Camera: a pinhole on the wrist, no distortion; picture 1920 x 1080 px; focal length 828.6 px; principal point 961.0 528.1 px. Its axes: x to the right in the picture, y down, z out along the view. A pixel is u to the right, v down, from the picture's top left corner.
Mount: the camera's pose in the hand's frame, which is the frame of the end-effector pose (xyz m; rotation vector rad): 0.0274 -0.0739 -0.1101 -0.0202 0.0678 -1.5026
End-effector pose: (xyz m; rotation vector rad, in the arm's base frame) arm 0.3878 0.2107 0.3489 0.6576 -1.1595 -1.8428
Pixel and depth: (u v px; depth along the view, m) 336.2 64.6 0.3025
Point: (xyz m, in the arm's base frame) 0.3470 0.3970 0.5592
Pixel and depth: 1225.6 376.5 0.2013
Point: 0.2593 0.2788 0.2566
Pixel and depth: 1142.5 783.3 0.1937
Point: 0.2315 0.1858 0.2773
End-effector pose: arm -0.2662 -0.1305 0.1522 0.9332 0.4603 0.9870
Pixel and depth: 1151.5 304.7 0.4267
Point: 0.0266 -0.3668 0.1620
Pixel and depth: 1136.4 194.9 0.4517
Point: 0.0155 -0.4366 0.1708
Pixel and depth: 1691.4 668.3 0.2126
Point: -0.0232 -0.1569 -0.0114
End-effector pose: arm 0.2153 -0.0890 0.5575 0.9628 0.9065 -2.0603
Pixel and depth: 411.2 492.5 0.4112
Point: 0.2469 -0.4397 0.6394
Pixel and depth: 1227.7 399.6 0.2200
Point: 0.0501 -0.0989 0.6473
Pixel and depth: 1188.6 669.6 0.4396
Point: -0.1241 -0.2780 0.6617
